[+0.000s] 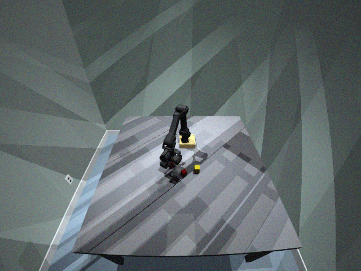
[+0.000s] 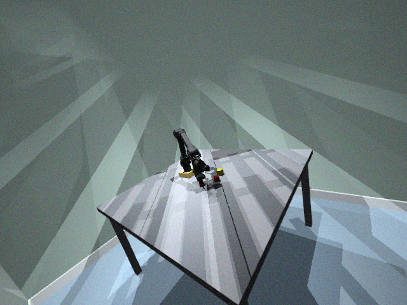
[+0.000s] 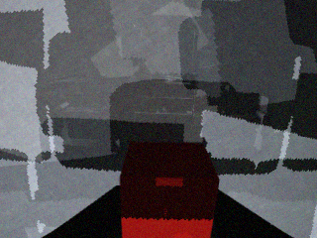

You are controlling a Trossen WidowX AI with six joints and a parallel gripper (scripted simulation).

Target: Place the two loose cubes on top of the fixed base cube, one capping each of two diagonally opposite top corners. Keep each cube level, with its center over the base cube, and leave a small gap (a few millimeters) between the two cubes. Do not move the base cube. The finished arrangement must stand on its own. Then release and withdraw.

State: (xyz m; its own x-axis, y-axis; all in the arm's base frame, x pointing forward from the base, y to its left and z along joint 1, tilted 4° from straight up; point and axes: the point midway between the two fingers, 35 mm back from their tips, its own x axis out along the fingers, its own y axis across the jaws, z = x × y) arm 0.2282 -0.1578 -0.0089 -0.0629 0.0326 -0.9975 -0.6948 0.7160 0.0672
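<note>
My gripper tip is 190 mm to the right of the yellow base cube and 70 mm short of it.
</note>
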